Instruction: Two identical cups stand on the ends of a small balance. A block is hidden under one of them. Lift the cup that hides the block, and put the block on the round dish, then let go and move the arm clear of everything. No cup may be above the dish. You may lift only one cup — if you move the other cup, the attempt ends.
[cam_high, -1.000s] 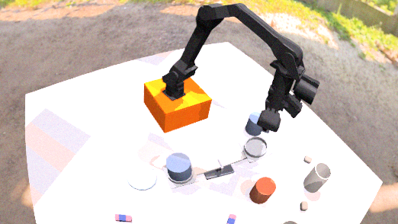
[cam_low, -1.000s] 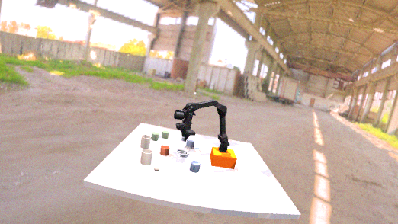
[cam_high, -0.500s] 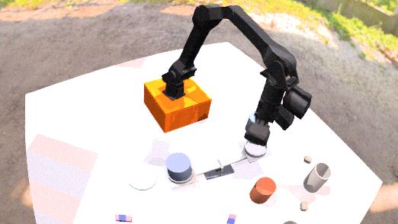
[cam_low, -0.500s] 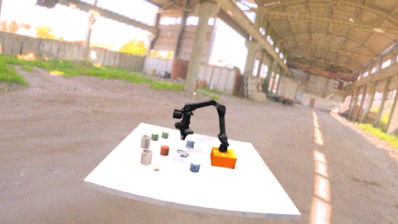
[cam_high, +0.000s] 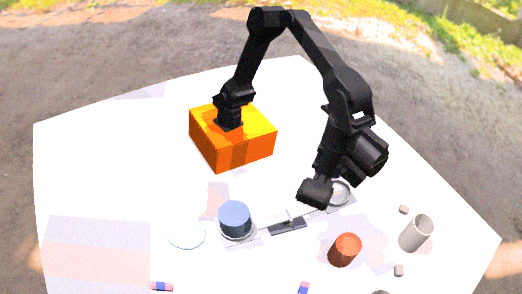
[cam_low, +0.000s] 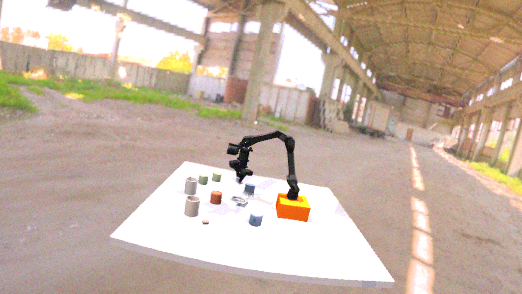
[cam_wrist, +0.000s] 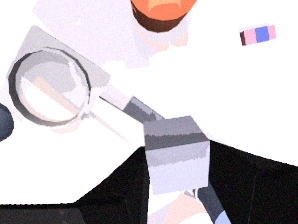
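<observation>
Now: the round white dish 17 cm behind my gripper tip, 22 cm to the right of it and 15 cm below it. The rest, counted from my gripper tip: red-brown cylinder 11 cm ahead, 4 cm to the left, 11 cm below.
</observation>
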